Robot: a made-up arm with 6 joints. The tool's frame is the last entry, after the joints. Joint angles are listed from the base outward. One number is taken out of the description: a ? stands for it. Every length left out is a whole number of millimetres.
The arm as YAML. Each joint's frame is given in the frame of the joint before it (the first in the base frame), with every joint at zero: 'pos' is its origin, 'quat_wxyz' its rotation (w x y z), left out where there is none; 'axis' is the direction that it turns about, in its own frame. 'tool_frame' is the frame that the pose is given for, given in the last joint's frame.
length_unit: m
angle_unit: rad
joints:
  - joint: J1
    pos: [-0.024, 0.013, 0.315]
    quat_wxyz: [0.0, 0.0, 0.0, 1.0]
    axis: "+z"
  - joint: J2
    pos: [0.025, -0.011, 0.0]
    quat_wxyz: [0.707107, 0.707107, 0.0, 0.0]
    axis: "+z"
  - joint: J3
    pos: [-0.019, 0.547, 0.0]
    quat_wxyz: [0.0, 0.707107, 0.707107, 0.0]
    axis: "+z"
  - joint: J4
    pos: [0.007, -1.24, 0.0]
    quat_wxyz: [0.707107, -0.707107, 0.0, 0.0]
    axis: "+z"
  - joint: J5
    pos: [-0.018, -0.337, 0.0]
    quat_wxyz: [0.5, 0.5, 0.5, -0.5]
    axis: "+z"
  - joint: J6
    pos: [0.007, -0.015, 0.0]
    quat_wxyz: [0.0, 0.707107, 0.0, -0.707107]
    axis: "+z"
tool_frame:
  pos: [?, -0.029, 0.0]
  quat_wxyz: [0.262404, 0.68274, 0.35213, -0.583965]
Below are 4 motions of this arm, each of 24 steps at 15 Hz.
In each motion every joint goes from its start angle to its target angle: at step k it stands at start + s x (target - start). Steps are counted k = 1, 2, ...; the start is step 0. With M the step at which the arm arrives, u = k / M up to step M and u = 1 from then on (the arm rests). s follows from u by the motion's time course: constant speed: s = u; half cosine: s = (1 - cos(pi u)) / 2; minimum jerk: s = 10 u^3 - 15 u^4 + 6 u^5.
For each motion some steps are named. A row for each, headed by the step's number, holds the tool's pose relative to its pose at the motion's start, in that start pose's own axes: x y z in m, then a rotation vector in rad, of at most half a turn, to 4 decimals.
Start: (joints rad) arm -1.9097 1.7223 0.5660 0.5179 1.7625 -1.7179
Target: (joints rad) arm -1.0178 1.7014 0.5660 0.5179 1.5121 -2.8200
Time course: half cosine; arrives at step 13
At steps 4, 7, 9, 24:
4: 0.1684 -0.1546 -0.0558 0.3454 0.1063 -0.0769
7: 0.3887 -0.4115 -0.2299 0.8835 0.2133 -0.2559
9: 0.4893 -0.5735 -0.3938 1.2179 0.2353 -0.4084
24: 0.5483 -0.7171 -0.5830 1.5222 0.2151 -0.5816

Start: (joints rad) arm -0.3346 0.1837 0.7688 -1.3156 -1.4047 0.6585
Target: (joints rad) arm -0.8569 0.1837 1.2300 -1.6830 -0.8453 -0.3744
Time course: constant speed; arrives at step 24
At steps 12, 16, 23, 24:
12: -0.3344 0.2121 0.0155 0.3054 -0.4608 0.2626
16: -0.4293 0.2950 -0.0029 0.3758 -0.5726 0.3969
23: -0.5635 0.4506 -0.0575 0.4599 -0.6995 0.6679
24: -0.5789 0.4735 -0.0671 0.4681 -0.7098 0.7090

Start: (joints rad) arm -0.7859 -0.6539 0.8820 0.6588 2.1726 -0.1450
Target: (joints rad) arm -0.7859 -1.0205 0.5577 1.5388 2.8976 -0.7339
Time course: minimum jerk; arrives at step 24
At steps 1, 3, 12, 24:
1: 0.0003 -0.0001 0.0001 0.0006 0.0000 0.0008
3: 0.0068 -0.0029 0.0018 0.0138 0.0011 0.0198
12: 0.2153 -0.0674 0.0391 0.4862 0.0833 0.5930
24: 0.4252 -0.0785 0.0420 1.0672 0.2474 1.1235

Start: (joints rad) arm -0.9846 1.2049 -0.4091 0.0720 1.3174 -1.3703
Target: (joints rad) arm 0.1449 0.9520 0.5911 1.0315 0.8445 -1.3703
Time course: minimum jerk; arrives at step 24
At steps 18, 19, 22, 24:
18: 0.7104 0.3541 -1.8654 -0.8620 1.6516 0.0592
19: 0.6517 0.3664 -1.9618 -0.9003 1.7054 0.0948
22: 0.5491 0.3876 -2.0998 -0.9562 1.7824 0.1565
24: 0.5396 0.3896 -2.1111 -0.9608 1.7887 0.1622

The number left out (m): 0.027
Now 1 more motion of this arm.
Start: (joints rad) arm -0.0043 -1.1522 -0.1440 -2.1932 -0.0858 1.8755
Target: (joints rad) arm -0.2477 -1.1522 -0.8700 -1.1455 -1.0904 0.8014
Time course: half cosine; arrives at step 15
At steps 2, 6, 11, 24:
2: -0.0062 -0.0505 -0.0171 -0.0082 0.0338 0.0075
6: -0.1059 -0.3882 -0.1017 -0.0097 0.3564 -0.0034
11: -0.4144 -0.8141 -0.1319 0.2438 1.0244 -0.3501
24: -0.5397 -0.9152 -0.1244 0.3971 1.2341 -0.5707

